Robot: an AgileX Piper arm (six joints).
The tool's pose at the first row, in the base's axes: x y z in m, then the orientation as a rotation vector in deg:
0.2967 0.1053 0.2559 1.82 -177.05 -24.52
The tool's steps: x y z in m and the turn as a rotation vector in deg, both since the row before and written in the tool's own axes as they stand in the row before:
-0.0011 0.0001 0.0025 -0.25 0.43 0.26
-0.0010 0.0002 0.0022 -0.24 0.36 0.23
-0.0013 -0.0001 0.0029 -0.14 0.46 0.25
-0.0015 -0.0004 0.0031 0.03 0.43 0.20
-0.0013 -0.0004 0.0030 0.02 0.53 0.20
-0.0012 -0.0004 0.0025 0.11 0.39 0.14
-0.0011 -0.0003 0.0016 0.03 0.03 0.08
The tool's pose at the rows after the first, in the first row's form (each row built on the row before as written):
0.2977 0.1061 0.2535 1.50 -176.54 -24.83
0.2986 0.1069 0.2514 1.22 -176.10 -25.14
0.2998 0.1076 0.2485 0.93 -175.59 -25.28
0.3012 0.1081 0.2454 0.72 -175.15 -25.16
0.3023 0.1086 0.2423 0.53 -174.61 -25.04
0.3033 0.1089 0.2397 0.41 -174.23 -24.81
0.3043 0.1091 0.2380 0.30 -174.20 -24.75

